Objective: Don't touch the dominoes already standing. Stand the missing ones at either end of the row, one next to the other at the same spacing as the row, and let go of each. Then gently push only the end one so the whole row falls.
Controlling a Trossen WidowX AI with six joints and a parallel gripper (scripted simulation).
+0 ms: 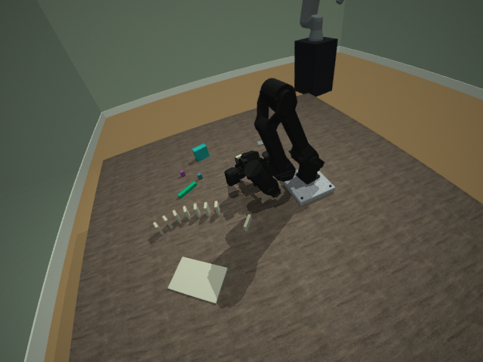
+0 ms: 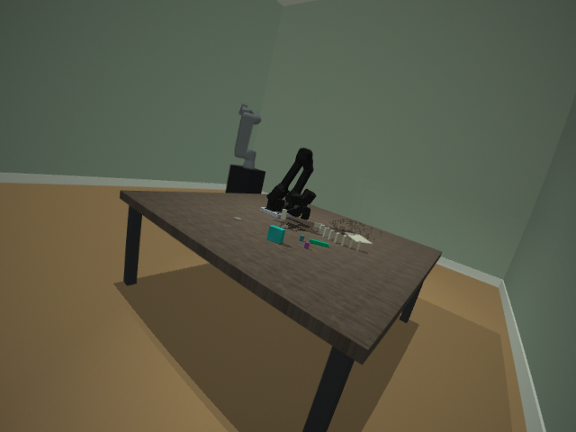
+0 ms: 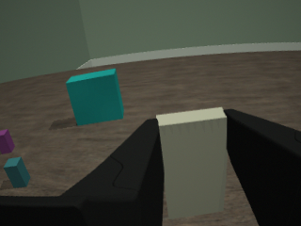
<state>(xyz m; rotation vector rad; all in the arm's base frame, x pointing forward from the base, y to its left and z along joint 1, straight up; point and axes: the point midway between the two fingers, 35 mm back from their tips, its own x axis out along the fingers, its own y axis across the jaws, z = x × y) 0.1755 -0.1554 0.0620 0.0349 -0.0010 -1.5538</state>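
The small teal block lies 150 mm ahead of my gripper tip, 80 mm to the right of it and 70 mm below it. The rest, counted from my gripper tip: teal cube: 90 mm ahead, 210 mm to the right, 50 mm below; then green bar: 220 mm ahead, 40 mm to the right, 80 mm below; then small grey piece: 170 mm behind, 120 mm to the right, 80 mm below.
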